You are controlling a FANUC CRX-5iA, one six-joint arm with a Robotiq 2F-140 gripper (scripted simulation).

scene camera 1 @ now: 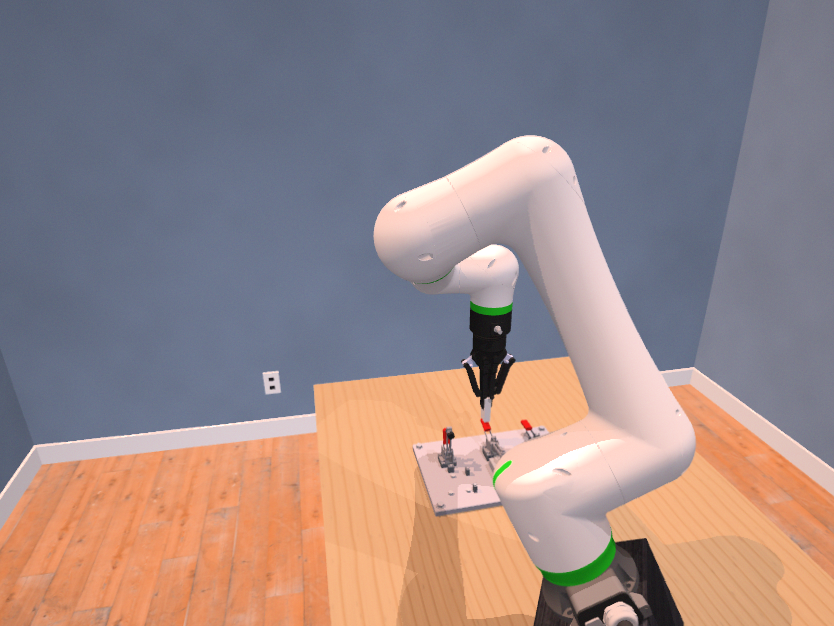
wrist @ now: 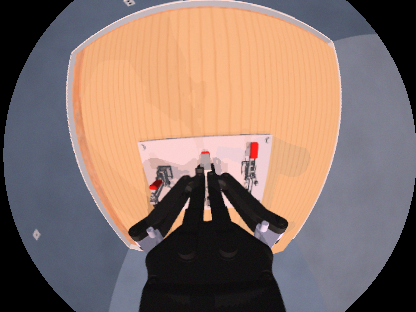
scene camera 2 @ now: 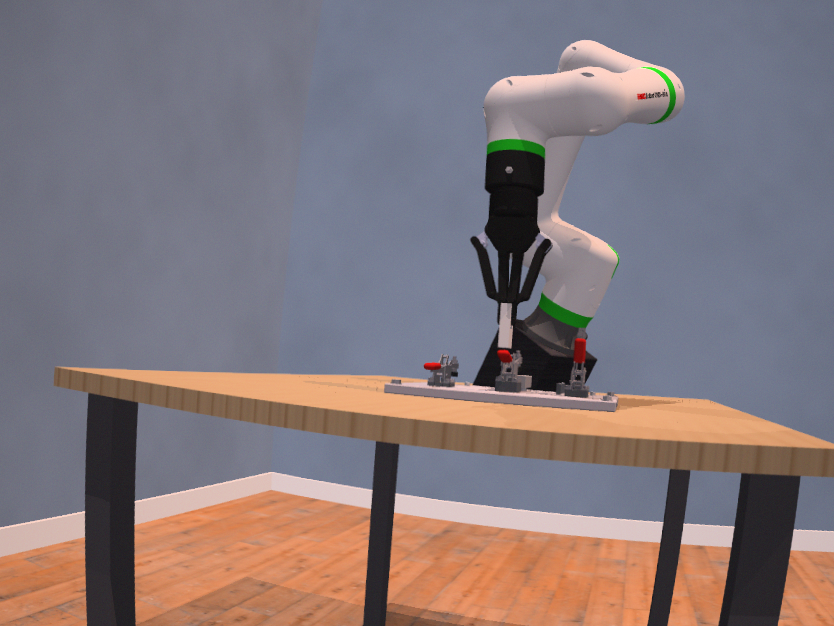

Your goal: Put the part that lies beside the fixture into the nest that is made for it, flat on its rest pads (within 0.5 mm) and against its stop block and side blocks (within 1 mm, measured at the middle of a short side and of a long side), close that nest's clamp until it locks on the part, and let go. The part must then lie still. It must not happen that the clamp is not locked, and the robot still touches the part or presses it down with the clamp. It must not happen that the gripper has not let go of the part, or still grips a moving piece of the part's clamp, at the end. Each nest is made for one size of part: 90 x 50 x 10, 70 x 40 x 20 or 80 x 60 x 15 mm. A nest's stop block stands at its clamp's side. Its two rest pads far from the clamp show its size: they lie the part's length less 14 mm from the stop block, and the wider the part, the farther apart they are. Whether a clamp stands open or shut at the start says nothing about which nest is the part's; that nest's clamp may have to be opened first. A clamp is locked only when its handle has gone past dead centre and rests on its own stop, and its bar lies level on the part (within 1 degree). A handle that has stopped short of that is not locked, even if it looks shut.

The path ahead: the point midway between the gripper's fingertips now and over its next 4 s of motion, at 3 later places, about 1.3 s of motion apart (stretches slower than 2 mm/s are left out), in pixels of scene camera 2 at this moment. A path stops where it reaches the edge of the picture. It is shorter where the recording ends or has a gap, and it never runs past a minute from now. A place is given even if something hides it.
My gripper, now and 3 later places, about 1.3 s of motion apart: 504, 347; 504, 353; 503, 358; 505, 340
